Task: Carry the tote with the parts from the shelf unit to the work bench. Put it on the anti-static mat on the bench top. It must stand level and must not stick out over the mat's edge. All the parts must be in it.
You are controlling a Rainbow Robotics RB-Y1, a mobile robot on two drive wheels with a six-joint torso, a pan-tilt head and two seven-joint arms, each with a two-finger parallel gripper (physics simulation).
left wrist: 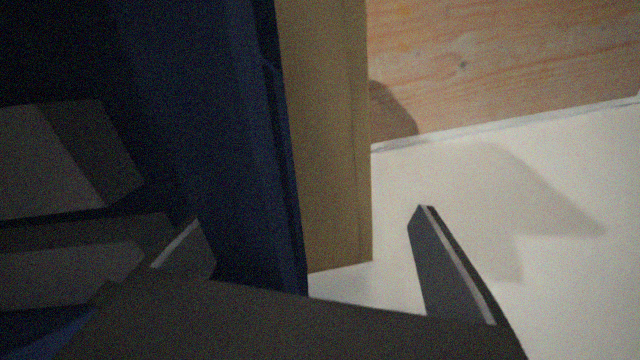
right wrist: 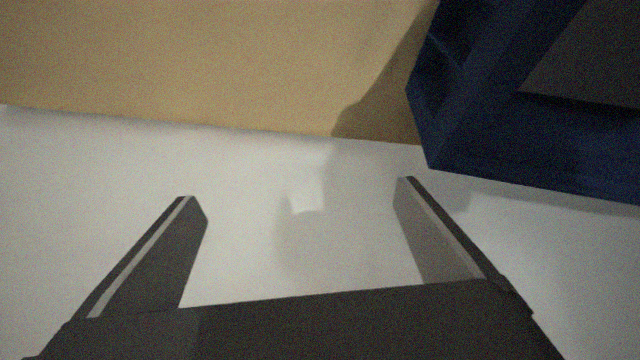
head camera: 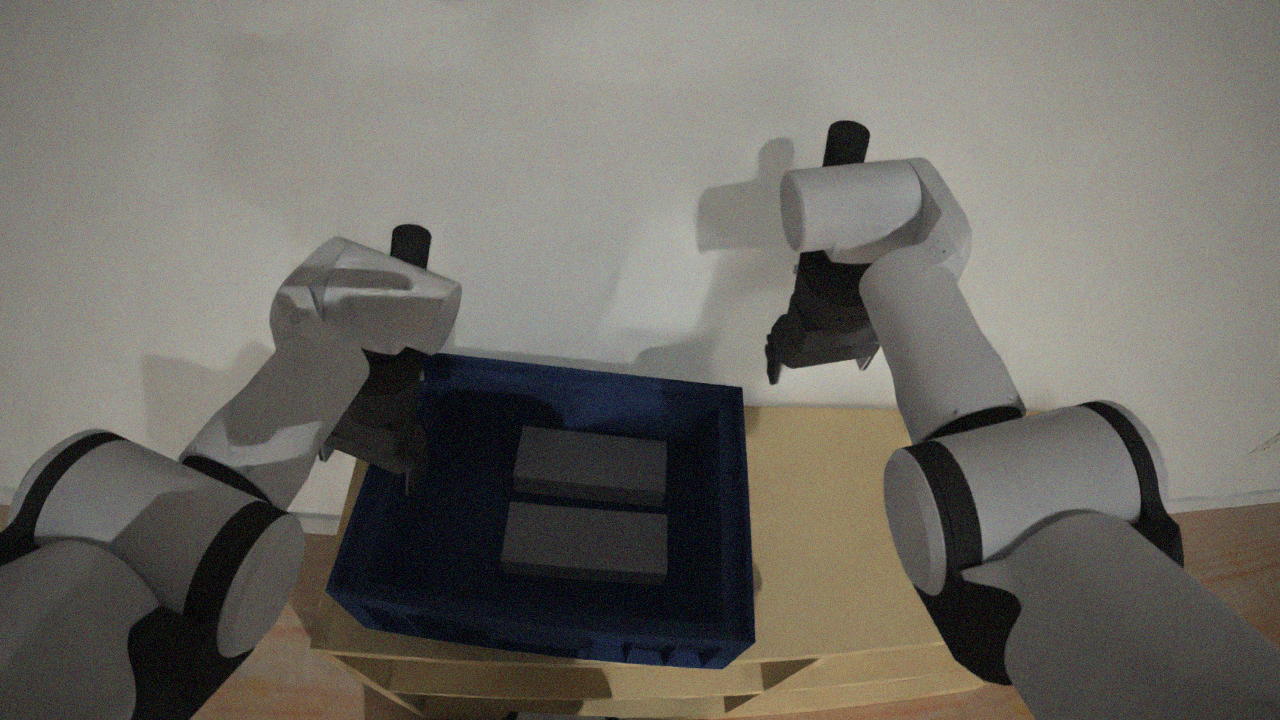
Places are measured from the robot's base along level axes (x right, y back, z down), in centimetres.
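Pixels of known places: left gripper, fingertip midpoint: [left wrist: 327, 203]; right gripper, fingertip midpoint: [right wrist: 299, 199] [head camera: 817, 370].
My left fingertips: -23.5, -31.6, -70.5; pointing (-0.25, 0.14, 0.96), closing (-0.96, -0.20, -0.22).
Observation:
Behind a point stands the place of what it marks, as x, y, z.
The blue tote [head camera: 735, 519] {17.2, -27.1, -74.3} [left wrist: 225, 125] [right wrist: 525, 140] {13.3, -42.2, -73.6} stands turned slightly askew on the left part of the shelf unit's top [head camera: 832, 528] {34.5, -32.3, -61.1} [left wrist: 330, 150] {-25.3, -31.5, -61.1} [right wrist: 200, 60] {43.5, -43.8, -61.1}. Two dark grey blocks lie in it, a rear one [head camera: 590, 462] {1.8, -37.5, -66.9} and a front one [head camera: 586, 540] {1.8, -27.2, -66.9}. My left gripper [head camera: 366, 470] {-23.5, -31.6, -70.5} [left wrist: 327, 203] {-23.5, -31.6, -70.5} is open at the tote's left wall, one finger over the inside and one outside, the wall between them. My right gripper [head camera: 819, 374] {27.1, -43.2, -80.6} [right wrist: 299, 199] {27.1, -43.2, -80.6} is open and empty, beyond the tote's back right corner and apart from it. The bench and mat do not show.
A pale wall [head camera: 572, 179] {-2.4, -55.0, -95.2} [left wrist: 560, 210] {-70.8, -51.6, -56.7} [right wrist: 75, 200] {57.7, -57.9, -74.4} rises behind the shelf unit. Wooden floor [head camera: 1230, 559] {205.5, -46.0, -0.1} [left wrist: 500, 50] {-107.3, -19.0, -0.1} shows beside it. Shelf top extends to the right of the tote. The tote's front right corner reaches the shelf's front edge in the head view.

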